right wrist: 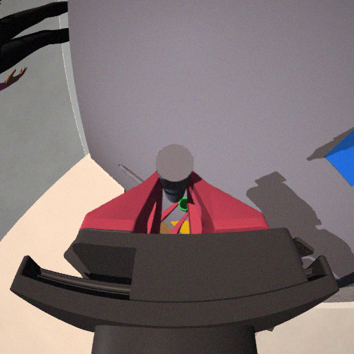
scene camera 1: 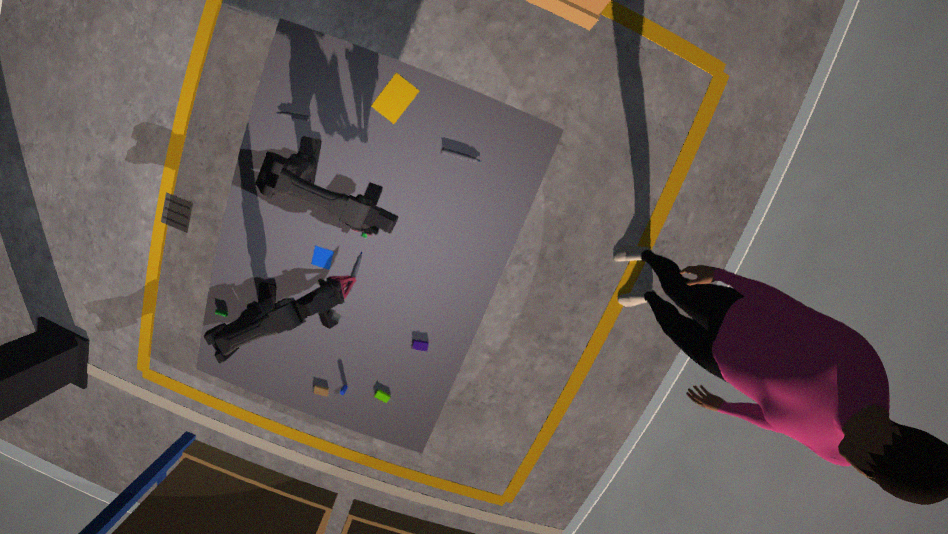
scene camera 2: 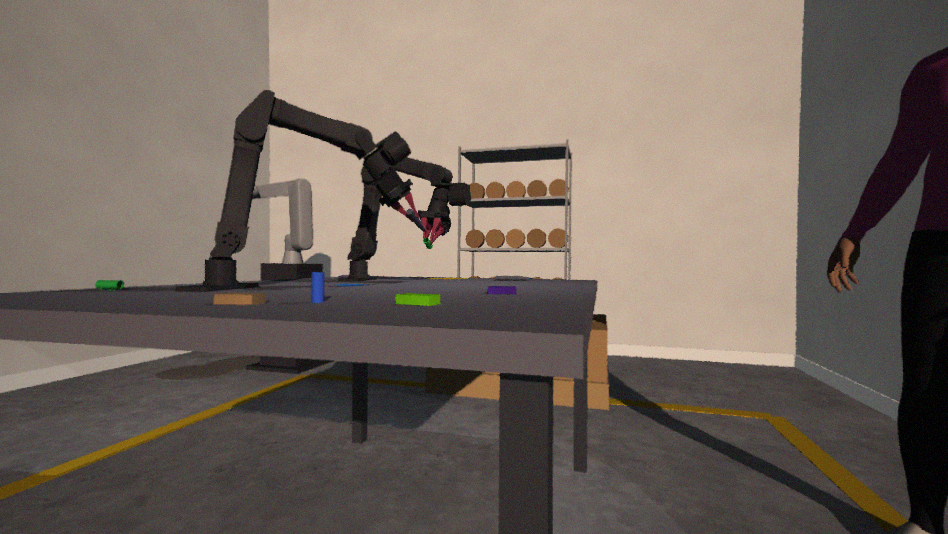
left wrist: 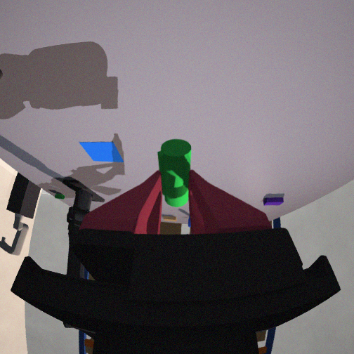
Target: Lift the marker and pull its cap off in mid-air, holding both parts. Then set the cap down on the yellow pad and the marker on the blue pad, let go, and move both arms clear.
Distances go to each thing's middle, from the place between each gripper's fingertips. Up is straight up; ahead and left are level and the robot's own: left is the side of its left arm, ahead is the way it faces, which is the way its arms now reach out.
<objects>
My right gripper is now 610 mm to the right of the yellow pad (scene camera 1: pixel 397 95), 190 mm above it and 120 mm past it.
I see the yellow pad 9 cm behind my left hand, 45 cm to the left of it and 13 cm below it.
</objects>
